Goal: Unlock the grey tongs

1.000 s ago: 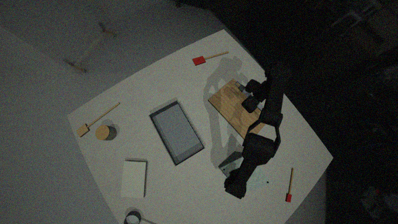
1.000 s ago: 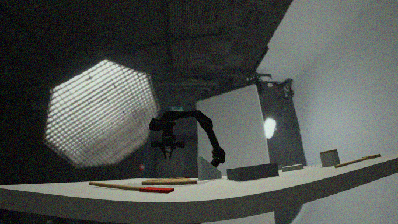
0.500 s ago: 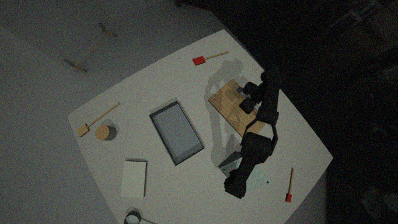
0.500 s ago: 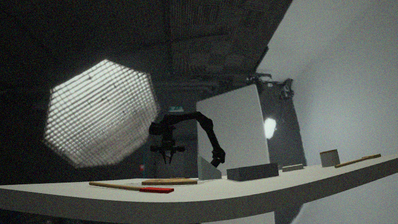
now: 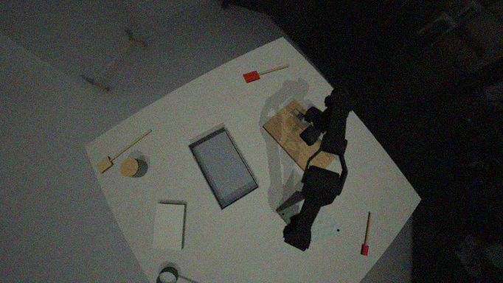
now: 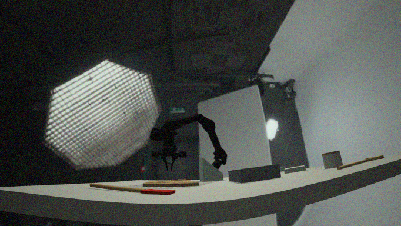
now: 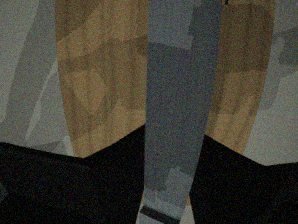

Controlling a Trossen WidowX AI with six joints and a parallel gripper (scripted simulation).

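My gripper tip is now 7 cm above the wooden board. The rest, counted from my gripper tip: red spatula: 42 cm ahead, 7 cm to the right, 7 cm below; white slab: 73 cm to the left, 6 cm below, 5 cm ahead; dark roasting tin: 40 cm to the left, 12 cm ahead, 5 cm below.
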